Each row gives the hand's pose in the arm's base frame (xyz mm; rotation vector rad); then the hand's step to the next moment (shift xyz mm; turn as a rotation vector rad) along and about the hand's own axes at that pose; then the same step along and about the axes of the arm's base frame.
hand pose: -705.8 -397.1 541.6 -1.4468 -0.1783 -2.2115
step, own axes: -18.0 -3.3 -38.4 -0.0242 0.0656 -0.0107
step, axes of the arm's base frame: -27.5 -5.2 -32.0 0.0294 -0.0532 -0.0362
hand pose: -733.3 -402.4 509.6 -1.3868 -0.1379 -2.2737
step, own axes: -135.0 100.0 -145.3 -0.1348 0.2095 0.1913
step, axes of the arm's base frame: -23.1 -89.3 -202.0 0.2990 -0.0782 -0.0559
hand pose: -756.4 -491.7 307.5 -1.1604 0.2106 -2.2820
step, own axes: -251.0 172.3 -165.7 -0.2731 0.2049 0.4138
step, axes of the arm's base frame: 58.1 -23.1 -340.9 0.5356 0.0263 -0.0139
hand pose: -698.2 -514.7 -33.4 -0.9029 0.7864 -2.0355
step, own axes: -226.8 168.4 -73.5 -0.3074 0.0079 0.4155
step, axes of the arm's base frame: 111.3 115.5 -243.9 0.4763 0.1569 0.1254
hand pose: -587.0 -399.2 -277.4 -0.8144 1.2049 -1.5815
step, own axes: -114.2 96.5 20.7 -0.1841 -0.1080 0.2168
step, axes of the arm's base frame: 83.4 95.5 -81.8 0.2239 0.1110 0.1735
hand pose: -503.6 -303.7 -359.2 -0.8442 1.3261 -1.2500
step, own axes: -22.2 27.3 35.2 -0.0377 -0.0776 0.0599
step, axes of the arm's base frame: 42.6 19.5 -16.9 0.0515 0.0086 0.0911
